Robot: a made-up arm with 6 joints.
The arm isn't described. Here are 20 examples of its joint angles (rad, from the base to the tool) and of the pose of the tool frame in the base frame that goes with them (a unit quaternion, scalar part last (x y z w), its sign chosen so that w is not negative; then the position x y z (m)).
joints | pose
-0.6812 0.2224 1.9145 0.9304 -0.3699 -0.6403 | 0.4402 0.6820 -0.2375 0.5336 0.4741 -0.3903 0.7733
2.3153 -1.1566 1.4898 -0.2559 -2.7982 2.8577 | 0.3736 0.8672 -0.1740 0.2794 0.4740 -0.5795 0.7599
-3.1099 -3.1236 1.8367 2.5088 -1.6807 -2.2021 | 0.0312 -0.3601 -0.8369 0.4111 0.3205 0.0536 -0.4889
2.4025 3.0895 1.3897 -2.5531 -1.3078 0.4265 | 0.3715 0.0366 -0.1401 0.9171 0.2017 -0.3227 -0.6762
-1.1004 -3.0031 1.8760 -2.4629 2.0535 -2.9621 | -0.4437 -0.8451 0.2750 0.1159 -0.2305 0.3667 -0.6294
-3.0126 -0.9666 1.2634 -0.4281 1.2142 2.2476 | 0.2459 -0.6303 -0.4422 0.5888 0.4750 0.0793 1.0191
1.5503 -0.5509 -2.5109 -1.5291 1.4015 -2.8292 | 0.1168 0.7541 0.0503 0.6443 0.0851 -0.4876 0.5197
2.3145 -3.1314 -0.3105 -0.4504 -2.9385 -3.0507 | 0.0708 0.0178 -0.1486 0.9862 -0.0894 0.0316 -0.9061
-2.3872 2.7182 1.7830 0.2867 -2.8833 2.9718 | 0.3862 -0.6077 0.0803 0.6893 -0.0761 -0.1039 -0.6922
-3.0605 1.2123 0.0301 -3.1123 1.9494 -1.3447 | -0.2375 0.2523 -0.5543 0.7568 -1.0586 -0.1156 0.6896
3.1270 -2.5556 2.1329 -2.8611 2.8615 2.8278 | -0.9571 -0.2770 0.0617 0.0590 0.6042 -0.0319 -0.3398
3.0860 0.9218 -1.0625 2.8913 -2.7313 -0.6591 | 0.1657 -0.9484 -0.1101 0.2470 -0.6998 0.0188 0.9406
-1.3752 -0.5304 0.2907 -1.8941 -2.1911 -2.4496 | 0.2973 0.8144 0.0391 0.4968 0.0393 0.4873 1.2011
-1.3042 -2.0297 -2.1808 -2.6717 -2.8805 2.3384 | -0.0601 -0.6041 -0.7711 0.1923 -0.1051 0.5679 -0.3494
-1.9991 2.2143 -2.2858 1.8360 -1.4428 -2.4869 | 0.5889 -0.2834 -0.7283 0.2062 -0.3713 -0.5931 0.0386
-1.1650 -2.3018 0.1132 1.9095 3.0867 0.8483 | 0.0012 0.4672 -0.7878 0.4013 -0.2908 0.7774 -0.5391
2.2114 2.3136 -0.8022 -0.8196 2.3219 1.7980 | -0.0234 0.8768 -0.1282 0.4629 -0.5155 0.7525 -0.4574
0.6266 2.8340 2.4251 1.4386 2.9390 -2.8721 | 0.4981 0.7037 0.5042 0.0495 0.0138 0.0827 -0.5207
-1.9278 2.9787 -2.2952 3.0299 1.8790 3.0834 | -0.4838 -0.2907 -0.7000 0.4374 -0.0431 -0.2495 -0.3462
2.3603 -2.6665 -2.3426 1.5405 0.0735 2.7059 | -0.4645 -0.3735 0.1508 0.7887 -0.0862 0.0256 -0.4478
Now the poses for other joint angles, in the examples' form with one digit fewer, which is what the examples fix.
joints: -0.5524 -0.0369 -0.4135 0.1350 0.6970 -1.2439
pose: -0.076 0.103 -0.739 0.661 -0.112 0.121 1.484
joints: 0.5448 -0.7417 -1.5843 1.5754 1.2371 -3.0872
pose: 0.523 -0.584 -0.620 0.036 -0.830 -0.321 0.526
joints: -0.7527 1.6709 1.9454 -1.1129 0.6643 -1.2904
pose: 0.697 -0.550 -0.364 0.282 0.419 -0.445 -0.312
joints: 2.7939 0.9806 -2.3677 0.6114 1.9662 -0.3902
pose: -0.266 -0.305 0.841 0.359 -0.432 0.048 0.804
